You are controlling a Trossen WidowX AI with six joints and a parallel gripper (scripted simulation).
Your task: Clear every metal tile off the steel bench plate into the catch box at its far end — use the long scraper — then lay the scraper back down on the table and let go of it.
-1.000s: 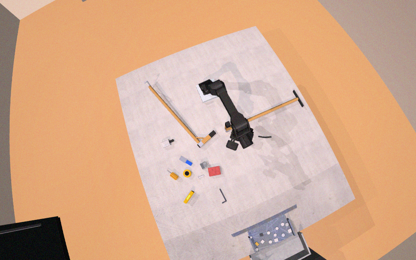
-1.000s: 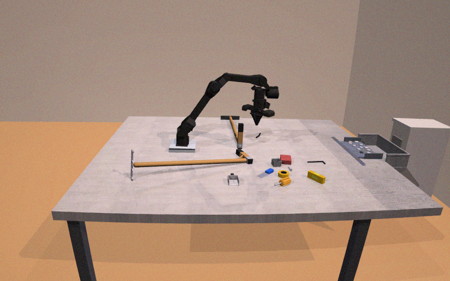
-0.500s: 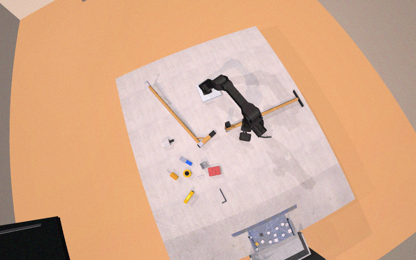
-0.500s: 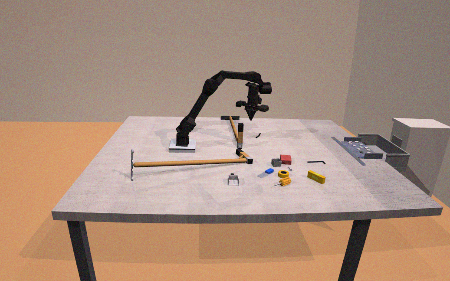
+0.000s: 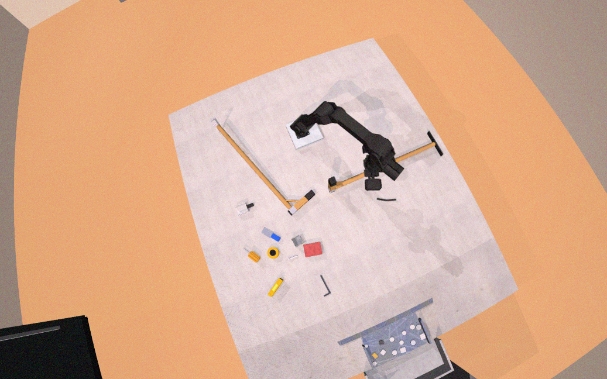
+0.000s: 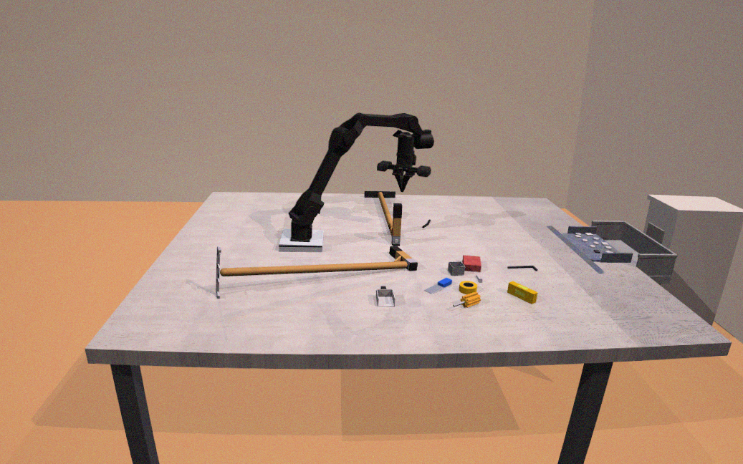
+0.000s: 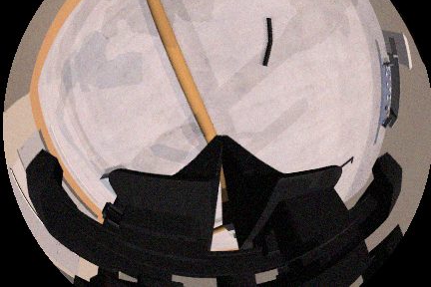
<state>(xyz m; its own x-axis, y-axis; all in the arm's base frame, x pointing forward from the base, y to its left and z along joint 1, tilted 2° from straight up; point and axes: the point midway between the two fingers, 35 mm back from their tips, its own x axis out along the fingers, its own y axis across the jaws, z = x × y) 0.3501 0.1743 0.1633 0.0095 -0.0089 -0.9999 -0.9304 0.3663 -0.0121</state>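
Right now my gripper tip is 40 mm past the long scraper, 130 mm to the right of it and 80 mm above it. The rest, counted from my gripper tip: grey box 130 mm ahead, 380 mm to the right, 140 mm below; blue piece 70 mm ahead, 480 mm to the right, 140 mm below; red block 190 mm ahead, 330 mm to the right, 140 mm below.
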